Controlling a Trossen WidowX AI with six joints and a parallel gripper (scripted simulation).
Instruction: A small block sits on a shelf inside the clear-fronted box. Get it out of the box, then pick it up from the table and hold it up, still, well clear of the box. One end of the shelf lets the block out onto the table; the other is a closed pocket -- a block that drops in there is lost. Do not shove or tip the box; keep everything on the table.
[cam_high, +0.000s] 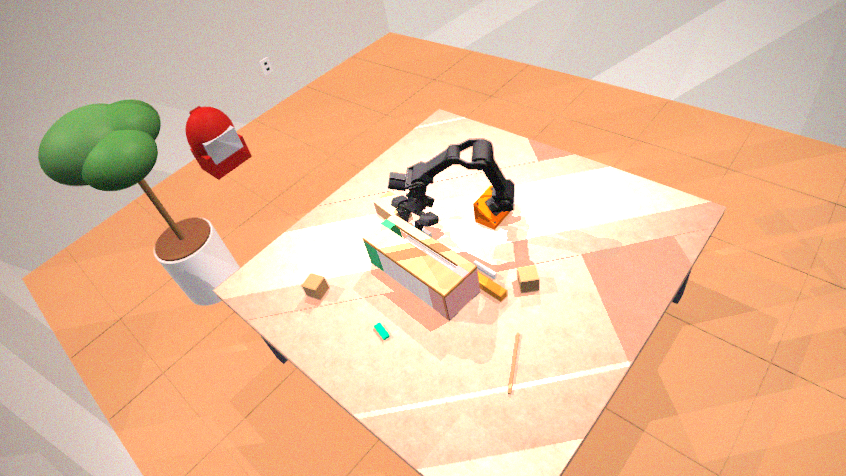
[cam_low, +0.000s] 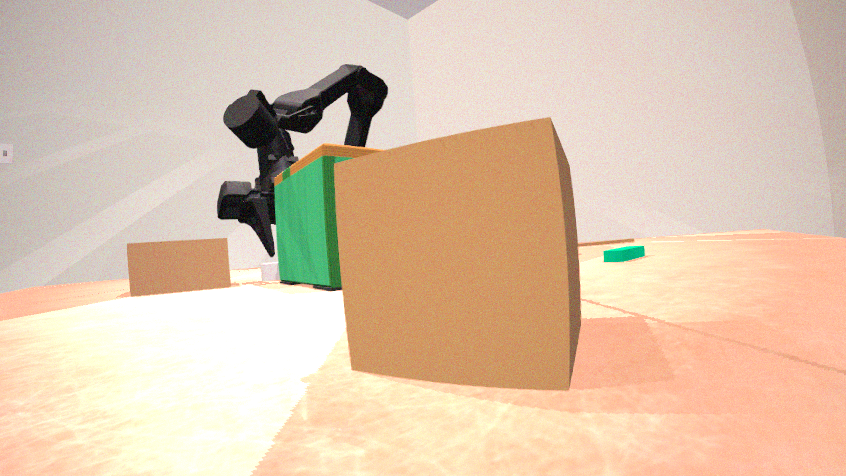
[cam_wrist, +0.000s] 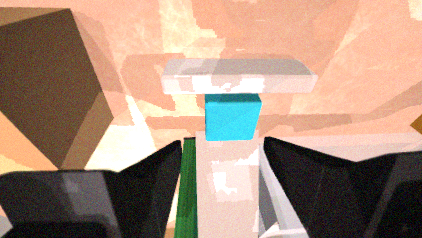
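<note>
The cyan block is 20 mm below my gripper tip and 20 mm behind it. Round my gripper tip: box: 160 mm to the left, 60 mm ahead, 30 mm above; tan slab: 150 mm to the right, 40 mm behind; orange bar: 320 mm to the left, 20 mm below, 10 mm ahead.
</note>
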